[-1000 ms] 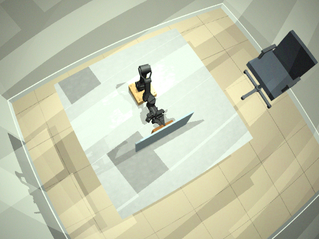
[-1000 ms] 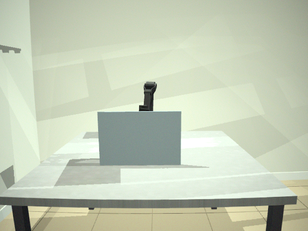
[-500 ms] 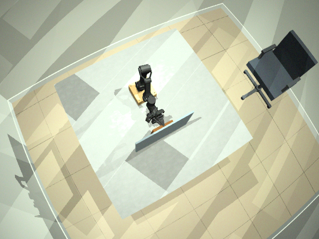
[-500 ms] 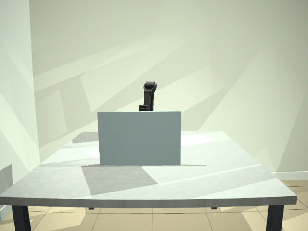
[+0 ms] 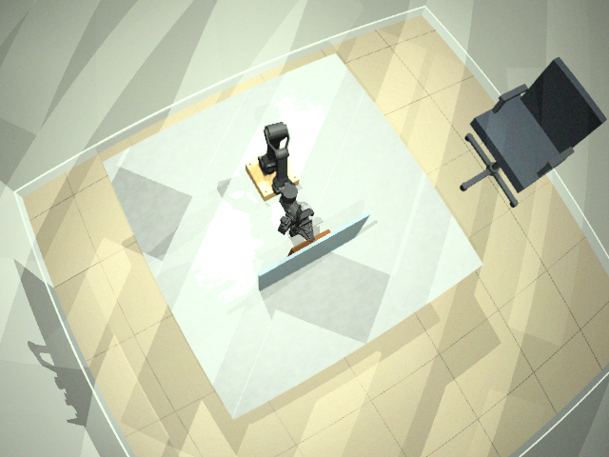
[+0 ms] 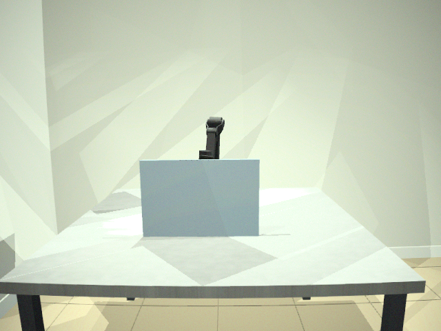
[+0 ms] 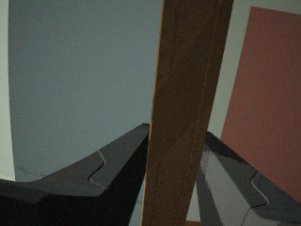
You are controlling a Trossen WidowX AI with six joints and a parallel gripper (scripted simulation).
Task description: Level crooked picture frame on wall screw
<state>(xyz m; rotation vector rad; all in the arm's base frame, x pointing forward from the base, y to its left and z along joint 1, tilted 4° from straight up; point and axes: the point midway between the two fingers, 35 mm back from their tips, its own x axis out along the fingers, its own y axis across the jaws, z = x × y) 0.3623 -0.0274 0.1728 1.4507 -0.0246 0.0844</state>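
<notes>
Now: the picture frame 1 cm ahead of my gripper tip, 1 cm to the right of it and 5 cm below it. From my gripper tip the other things lie so: wall panel (2 cm ahead, 1 cm to the right, 6 cm below).
</notes>
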